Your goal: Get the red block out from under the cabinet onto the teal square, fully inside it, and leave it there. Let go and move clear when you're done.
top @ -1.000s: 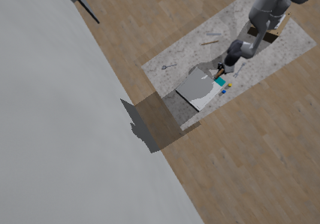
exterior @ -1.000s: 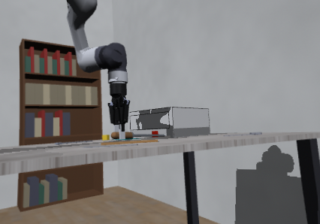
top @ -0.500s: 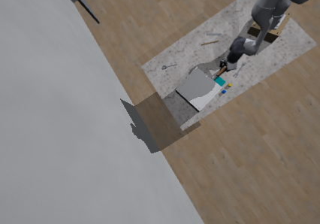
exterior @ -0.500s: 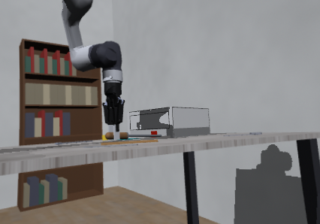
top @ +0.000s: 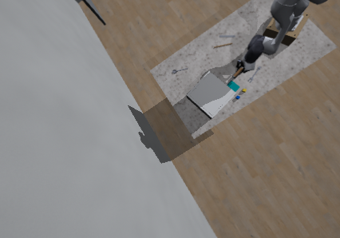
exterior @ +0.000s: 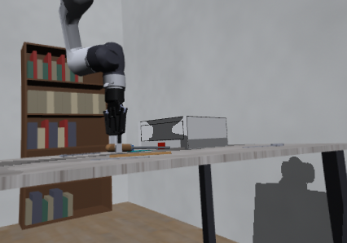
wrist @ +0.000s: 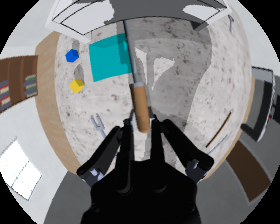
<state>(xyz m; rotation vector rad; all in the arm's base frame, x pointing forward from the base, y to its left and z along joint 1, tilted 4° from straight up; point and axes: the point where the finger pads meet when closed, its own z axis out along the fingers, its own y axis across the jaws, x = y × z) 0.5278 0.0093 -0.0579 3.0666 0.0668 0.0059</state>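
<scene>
Right now the wrench is 90 mm behind my hand, 120 mm to the left of it and 30 mm below it. Also, from my hand: hooked tool: 140 mm ahead, 40 mm to the left, 20 mm below; then yellow block: 100 mm ahead, 160 mm to the left, 20 mm below; then teal square: 150 mm ahead, 60 mm to the left, 40 mm below.
</scene>
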